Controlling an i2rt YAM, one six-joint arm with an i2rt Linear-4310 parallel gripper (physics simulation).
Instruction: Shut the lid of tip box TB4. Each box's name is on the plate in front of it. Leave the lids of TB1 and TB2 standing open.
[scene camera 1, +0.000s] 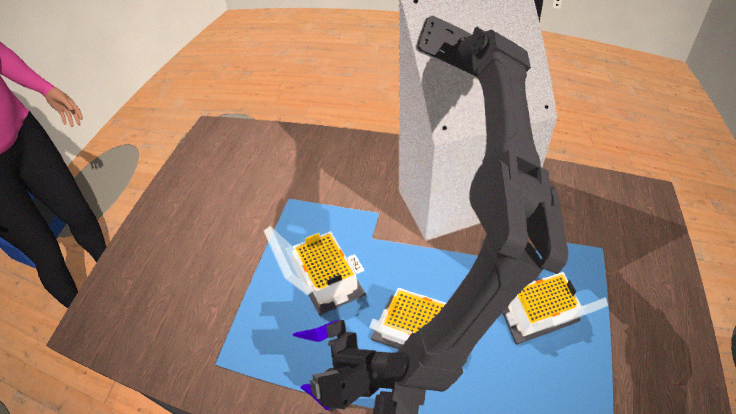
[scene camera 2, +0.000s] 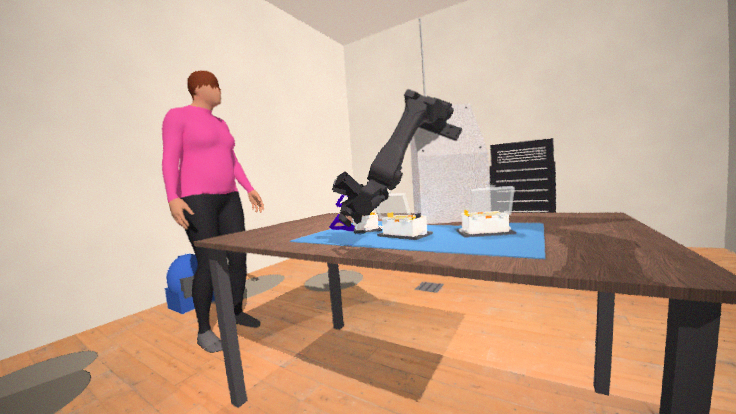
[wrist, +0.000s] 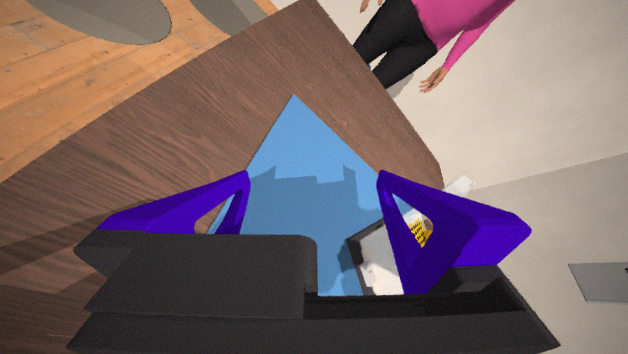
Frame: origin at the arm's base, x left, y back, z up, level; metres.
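Where they show: gripper, fingertip midpoint: (scene camera 1: 298, 360) (scene camera 2: 333, 216) (wrist: 313, 177); arm's base at its link origin: (scene camera 1: 470, 54) (scene camera 2: 437, 127).
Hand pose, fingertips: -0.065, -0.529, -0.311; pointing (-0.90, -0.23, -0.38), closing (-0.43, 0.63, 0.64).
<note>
Things, the pixels of their top centre, and the offset from my fingertips, as dx, dy, dz. Level surfaces: height alone.
- Tip box TB4 at its top centre: (wrist: 426, 260) (scene camera 1: 328, 256) (scene camera 2: 367, 212) -0.079, +0.220, -0.017
- middle box at its top centre: (scene camera 1: 423, 309) (scene camera 2: 405, 215) +0.137, +0.198, -0.017
- right box at its top centre: (scene camera 1: 546, 290) (scene camera 2: 482, 211) +0.342, +0.337, -0.017
- blue mat at its surface level: dz -0.083
- brown table at its surface level: dz -0.086
Tip box TB4 (scene camera 1: 324, 263) (scene camera 2: 366, 222) (wrist: 384, 259), white with a yellow rack, stands at the mat's left; its name plate (scene camera 1: 355, 263) faces the pedestal. Its clear lid (scene camera 1: 284, 263) (wrist: 460, 185) stands open, leaning outward on the side away from the plate. My gripper (scene camera 1: 299, 360) (scene camera 2: 336, 213) (wrist: 313, 177) is open and empty, above the mat beside TB4. In the wrist view one purple finger partly hides TB4. The middle box (scene camera 1: 413, 310) (scene camera 2: 405, 226) and right box (scene camera 1: 548, 298) (scene camera 2: 484, 222) have open lids; their names are not readable.
The blue mat (scene camera 1: 561, 381) (scene camera 2: 524, 248) (wrist: 295, 130) lies on the brown table (scene camera 1: 205, 205) (scene camera 2: 581, 252). My dark arm crosses over the middle box. A speckled pedestal (scene camera 1: 452, 190) (scene camera 2: 447, 180) stands at the back. A person in pink (scene camera 1: 10, 113) (scene camera 2: 198, 149) stands beyond the table's left side.
</note>
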